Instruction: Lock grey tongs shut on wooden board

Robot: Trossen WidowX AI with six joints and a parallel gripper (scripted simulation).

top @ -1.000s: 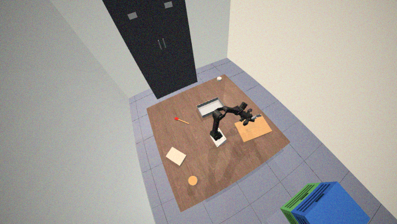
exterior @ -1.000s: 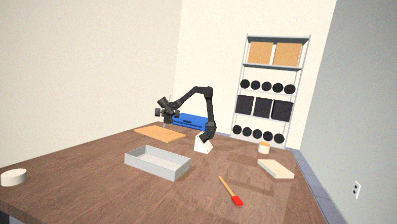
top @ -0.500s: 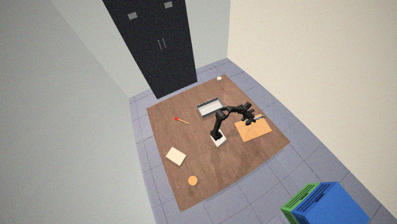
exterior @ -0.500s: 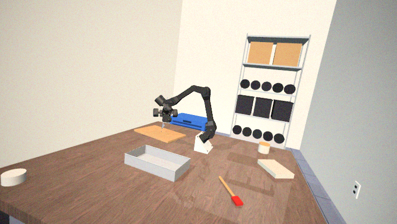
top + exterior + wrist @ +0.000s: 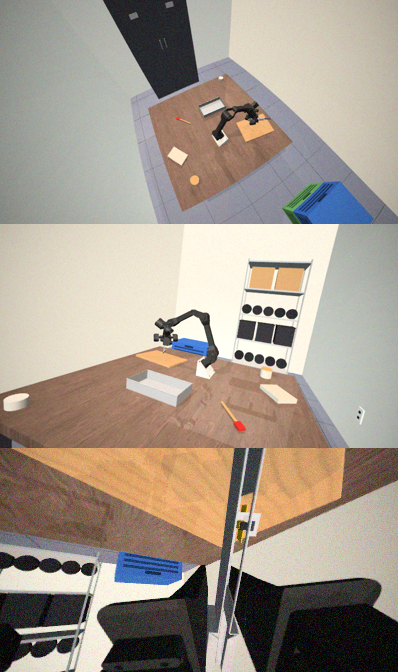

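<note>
Now: the orange wooden board 1 cm to the right of my gripper tip and 13 cm below it. From my gripper tip the other things lie so: red spatula: 52 cm ahead, 67 cm to the left, 13 cm below; then grey roasting tin: 48 cm ahead, 26 cm to the left, 11 cm below; then white round dish: 87 cm ahead, 12 cm to the right, 12 cm below.
</note>
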